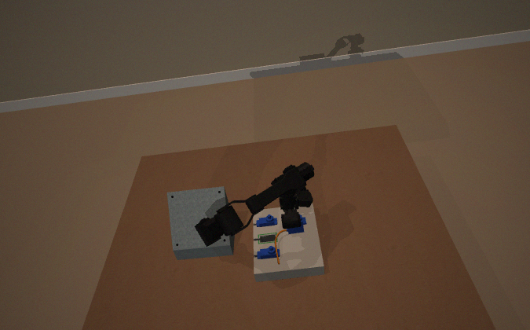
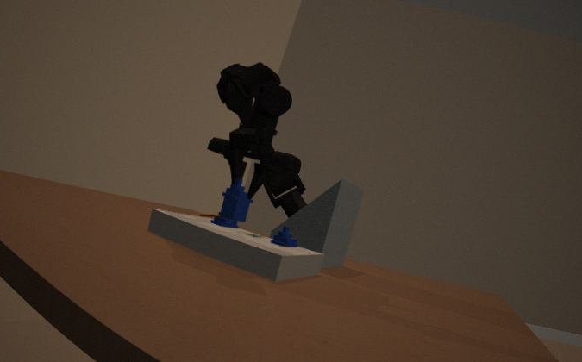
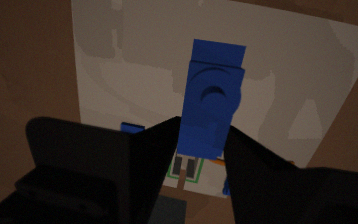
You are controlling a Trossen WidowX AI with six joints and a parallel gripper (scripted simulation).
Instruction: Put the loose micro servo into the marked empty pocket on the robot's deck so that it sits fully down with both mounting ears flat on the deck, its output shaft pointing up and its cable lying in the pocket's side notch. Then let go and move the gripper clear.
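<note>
My gripper tip is now 10 cm above the pale deck and 1 cm short of it.
</note>
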